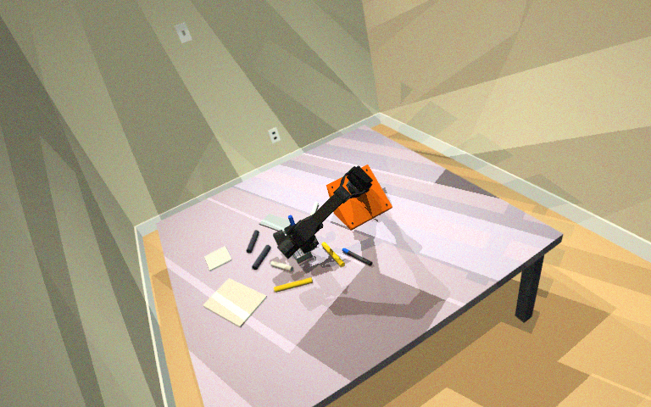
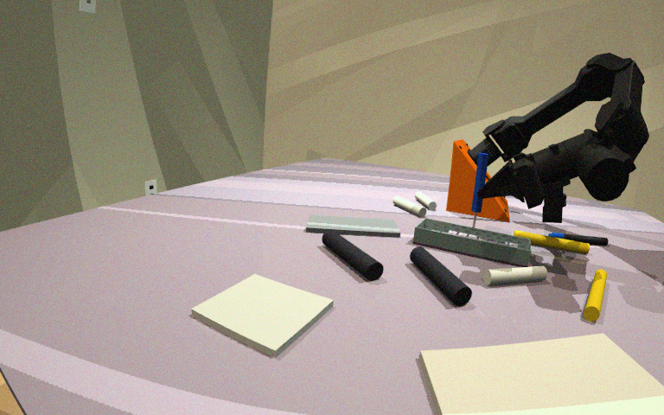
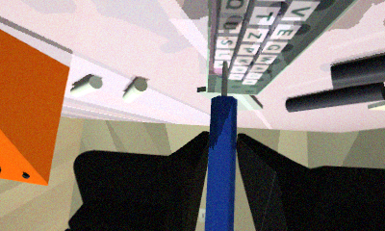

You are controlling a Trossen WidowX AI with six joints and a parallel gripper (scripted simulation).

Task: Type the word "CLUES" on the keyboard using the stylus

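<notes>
The short blue pen lies 10 mm below my gripper tip. From my gripper tip the other things lie so: blue-capped black pen 120 mm behind, 200 mm to the left, 80 mm below; grey-green slab 20 mm ahead, 200 mm to the right, 80 mm below; tan sheet 340 mm ahead, 100 mm to the left, 80 mm below.
</notes>
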